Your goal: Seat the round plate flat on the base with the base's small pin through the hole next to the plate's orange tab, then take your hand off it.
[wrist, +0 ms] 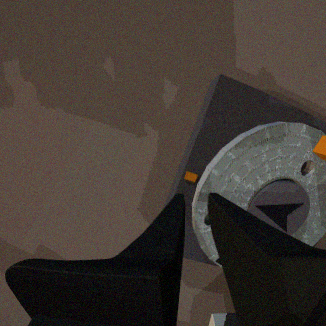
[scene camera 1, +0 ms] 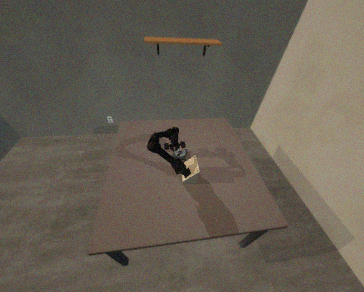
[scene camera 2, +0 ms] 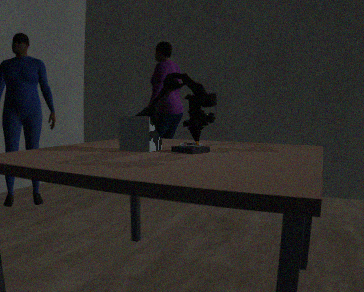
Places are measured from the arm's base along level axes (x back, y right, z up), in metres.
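Where they show: gripper, fingertip midpoint: (wrist: 195, 200) (scene camera 1: 174, 151); arm's base, link origin: (scene camera 1: 187, 173) (scene camera 2: 137, 132).
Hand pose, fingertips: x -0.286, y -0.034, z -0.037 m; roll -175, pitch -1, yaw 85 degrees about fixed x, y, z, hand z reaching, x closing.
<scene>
Things, the pixels of their top centre, and the offset from my fingertips. "pt": a spot on its surface instead. Level surfaces: height alone.
- dark rectangular base, top centre: (wrist: 280, 213) (scene camera 2: 190, 143) dz -0.002, dx +0.017, dy +0.051 m
- hole, surface spot: (wrist: 307, 167) pt dz -0.013, dx -0.006, dy +0.075 m
- orange mark, surface spot: (wrist: 190, 176) pt dz -0.017, dx -0.008, dy +0.000 m
- table, surface height: dz -0.042 m
The round grey plate (wrist: 240, 160) (scene camera 1: 181, 153) lies over the dark rectangular base (wrist: 225, 102) (scene camera 2: 184, 149). Its orange tab (wrist: 321, 148) is at the right edge of the wrist view, with a hole (wrist: 307, 167) beside it. Another hole is partly hidden by the right finger. An orange mark (wrist: 190, 176) is on the base's left edge. The plate's side wall shows at its upper left; whether it is flat or slightly tilted I cannot tell. No pin can be made out. My gripper (wrist: 195, 200) (scene camera 2: 197, 142) is slightly open and empty, its tips low at the plate's left rim.
A pale box (scene camera 1: 191, 168) (scene camera 2: 135, 134) stands on the table (scene camera 1: 150, 210) (scene camera 2: 250, 172) near the arm's lower part. A wall shelf (scene camera 1: 182, 41) is behind the table. Two people, one in blue (scene camera 2: 22, 90) and one in purple (scene camera 2: 170, 82), stand beyond the table.
</scene>
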